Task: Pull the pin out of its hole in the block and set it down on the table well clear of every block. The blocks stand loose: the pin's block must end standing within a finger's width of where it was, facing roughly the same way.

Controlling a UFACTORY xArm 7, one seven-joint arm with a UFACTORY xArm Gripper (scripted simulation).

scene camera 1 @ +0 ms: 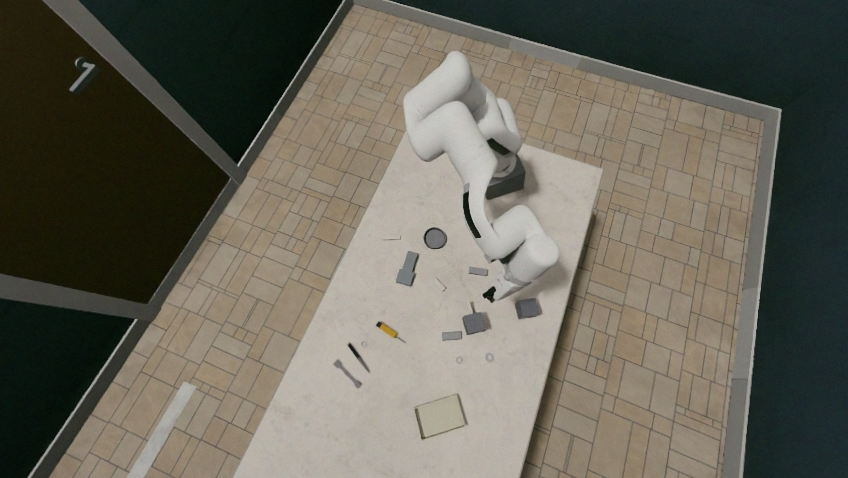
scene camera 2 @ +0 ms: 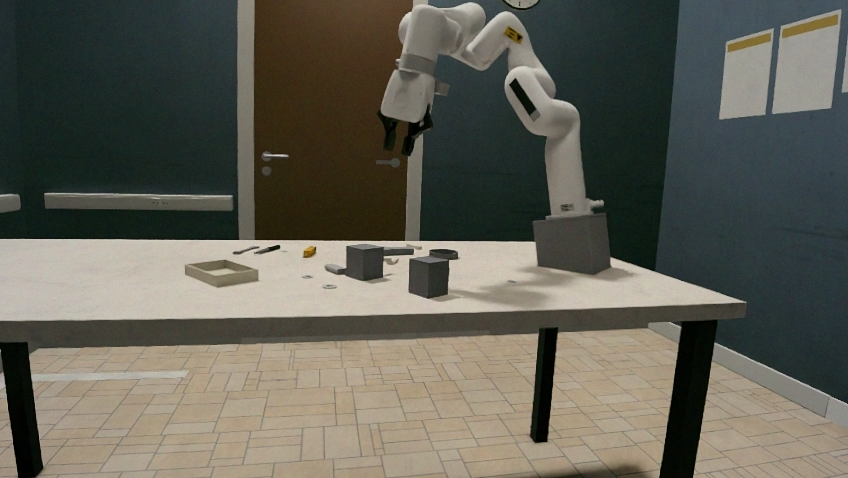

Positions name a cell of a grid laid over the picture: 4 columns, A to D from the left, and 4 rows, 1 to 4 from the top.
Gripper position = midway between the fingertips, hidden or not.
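Scene camera 1 gives me a shallow beige tray (scene camera 1: C4). On scene camera 2 I can see that tray (scene camera 2: B3) again, and there's my gripper (scene camera 2: B2) together with a dark grey block (scene camera 2: B3).
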